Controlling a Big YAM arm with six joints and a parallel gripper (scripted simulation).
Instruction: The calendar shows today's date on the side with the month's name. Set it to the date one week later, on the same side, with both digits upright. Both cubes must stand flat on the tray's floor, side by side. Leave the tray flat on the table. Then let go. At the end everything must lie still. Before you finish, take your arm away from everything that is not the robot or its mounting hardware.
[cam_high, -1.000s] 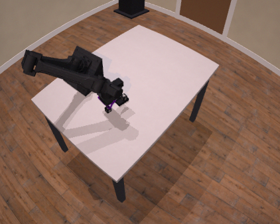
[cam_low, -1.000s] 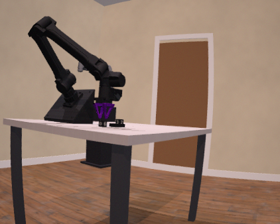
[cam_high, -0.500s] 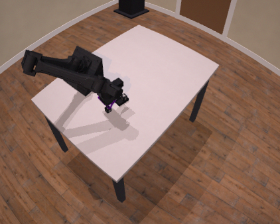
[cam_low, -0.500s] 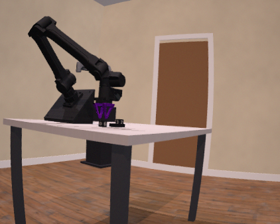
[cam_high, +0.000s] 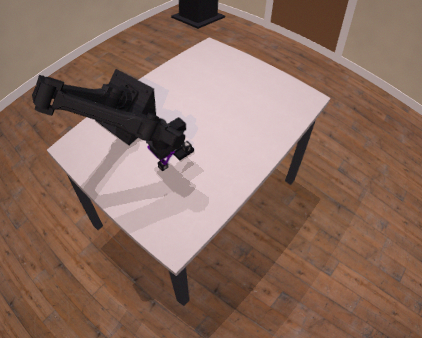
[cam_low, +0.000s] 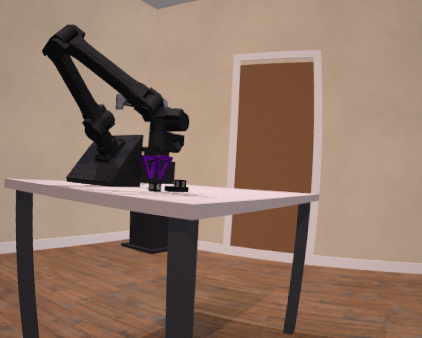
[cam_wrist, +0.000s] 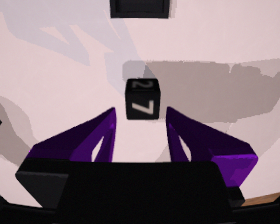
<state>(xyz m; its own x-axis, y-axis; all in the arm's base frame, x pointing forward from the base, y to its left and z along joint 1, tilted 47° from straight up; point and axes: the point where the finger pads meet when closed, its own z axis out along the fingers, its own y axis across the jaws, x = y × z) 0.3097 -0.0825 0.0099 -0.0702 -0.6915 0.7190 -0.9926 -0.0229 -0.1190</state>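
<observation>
Right now the black date cube is 30 mm below my hand. The rest, counted from my hand: black tray (10 mm ahead, 110 mm to the left, 40 mm below).
</observation>
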